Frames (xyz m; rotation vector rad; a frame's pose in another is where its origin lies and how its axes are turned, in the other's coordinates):
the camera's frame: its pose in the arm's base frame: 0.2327 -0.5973 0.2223 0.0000 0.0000 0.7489
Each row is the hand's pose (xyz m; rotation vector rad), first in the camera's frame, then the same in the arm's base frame.
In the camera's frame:
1: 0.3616 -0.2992 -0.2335 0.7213 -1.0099 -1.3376
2: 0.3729 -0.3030 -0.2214 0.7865 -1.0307 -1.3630
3: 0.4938 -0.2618 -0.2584 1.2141 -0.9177 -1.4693
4: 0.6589 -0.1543 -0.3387 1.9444 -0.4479 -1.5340
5: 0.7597 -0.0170 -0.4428 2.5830 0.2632 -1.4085
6: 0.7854 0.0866 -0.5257 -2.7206 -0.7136 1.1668
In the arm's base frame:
1: 0.7013 -0.5703 -0.0112 0.9742 -0.6329 -0.6821
2: 0.7121 -0.5653 0.0009 1.0359 -0.6274 -0.7161
3: 0.7726 -0.4529 -0.0361 1.3561 -0.3794 -0.8619
4: 0.8204 -0.2617 -0.1164 1.8060 0.2693 -1.0345
5: 0.8007 -0.0925 -0.2205 2.1060 1.0857 -1.1034
6: 0.7490 0.0009 -0.3034 2.2085 1.6135 -1.1083

